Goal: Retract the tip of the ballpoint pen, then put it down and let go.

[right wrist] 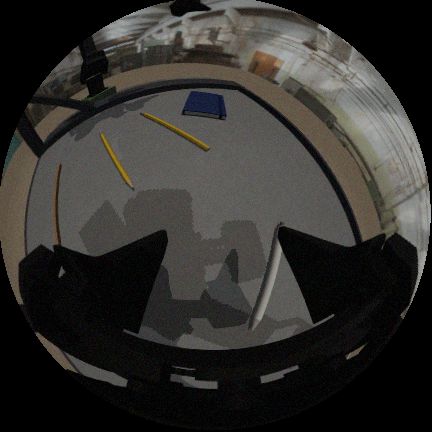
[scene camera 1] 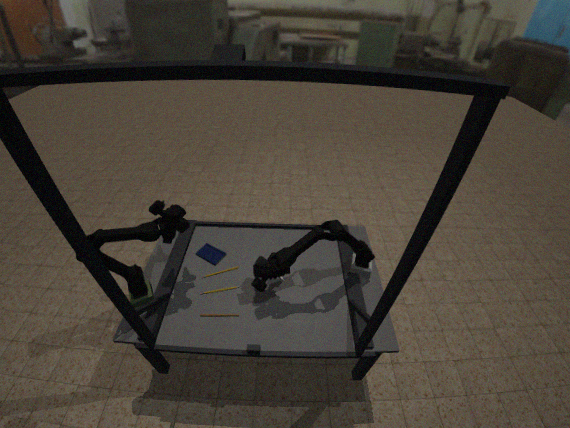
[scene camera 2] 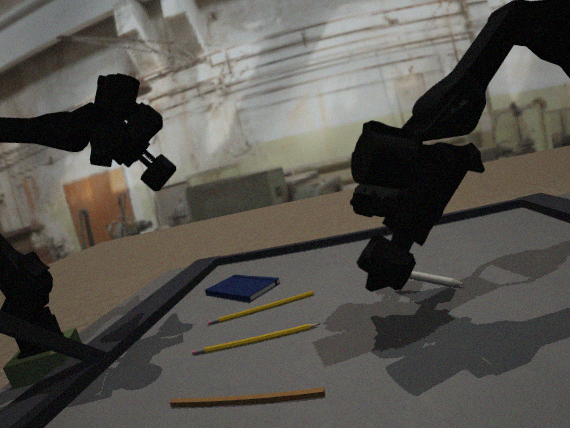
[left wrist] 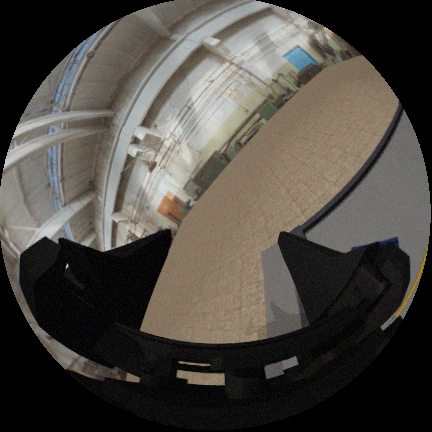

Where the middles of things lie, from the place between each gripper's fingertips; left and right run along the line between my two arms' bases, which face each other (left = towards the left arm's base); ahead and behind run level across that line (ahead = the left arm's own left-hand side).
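So the blue notebook [scene camera 2: 245,288] is 140 mm to the right of my left hand, 40 mm behind it and 320 mm below it. There's a white ballpoint pen [right wrist: 276,252] that's 320 mm below my left hand, 200 mm behind it and 470 mm to the right of it, and a green object [scene camera 2: 29,370] that's 180 mm to the left of that hand, 260 mm behind it and 300 mm below it.
From my right hand, the blue notebook is 190 mm ahead, 250 mm to the left and 40 mm below. The white ballpoint pen is 20 mm ahead of my right hand, 80 mm to the right of it and 40 mm below it, while the green object is 570 mm to the left of that hand, 30 mm behind it and 30 mm below it.
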